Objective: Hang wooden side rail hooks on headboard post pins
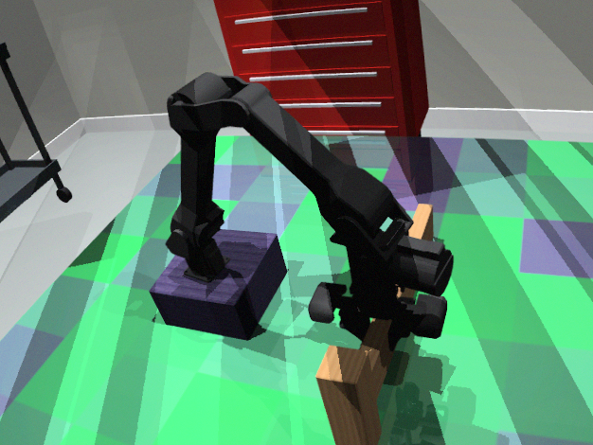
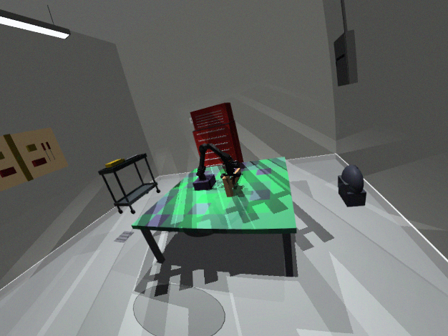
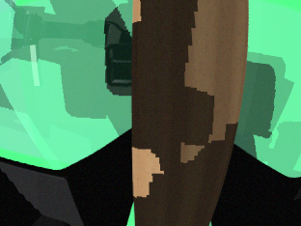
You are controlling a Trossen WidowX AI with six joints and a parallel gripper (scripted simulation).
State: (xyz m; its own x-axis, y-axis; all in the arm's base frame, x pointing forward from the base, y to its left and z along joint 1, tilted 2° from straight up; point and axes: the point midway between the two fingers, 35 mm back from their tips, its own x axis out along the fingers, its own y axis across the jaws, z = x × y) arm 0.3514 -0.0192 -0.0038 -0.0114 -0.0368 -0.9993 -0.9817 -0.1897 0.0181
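Right now my gripper tip is 13 cm to the left of the wooden headboard post, 4 cm below it and 3 cm short of it.
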